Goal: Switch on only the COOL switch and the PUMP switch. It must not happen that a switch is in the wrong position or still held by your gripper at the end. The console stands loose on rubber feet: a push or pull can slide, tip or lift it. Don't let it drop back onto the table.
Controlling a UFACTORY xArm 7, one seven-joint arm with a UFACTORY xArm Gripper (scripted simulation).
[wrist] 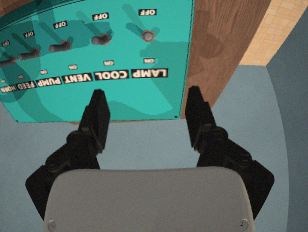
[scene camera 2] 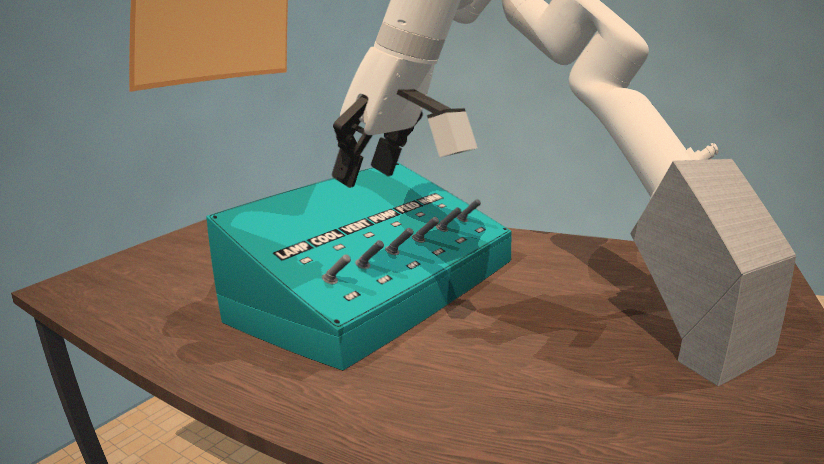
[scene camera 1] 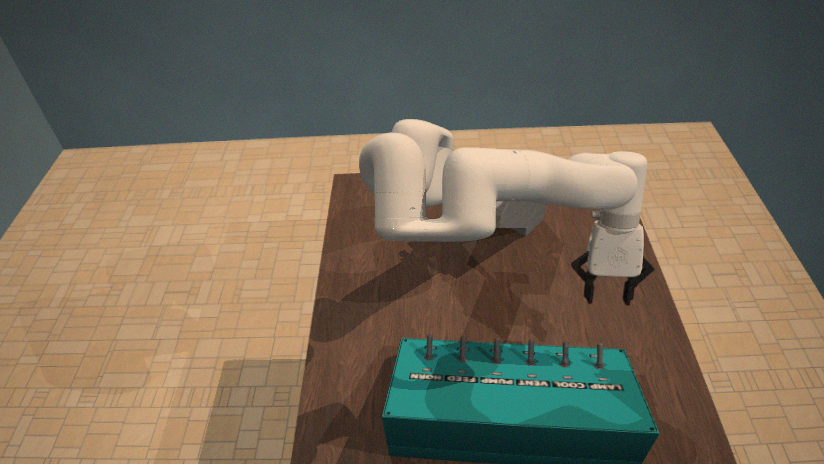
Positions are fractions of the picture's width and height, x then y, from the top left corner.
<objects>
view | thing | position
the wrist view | my gripper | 0.48, 0.43
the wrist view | teal console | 0.46, 0.35
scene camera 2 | my gripper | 0.44, 0.38
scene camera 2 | teal console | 0.33, 0.55
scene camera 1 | teal console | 0.53, 0.86
</objects>
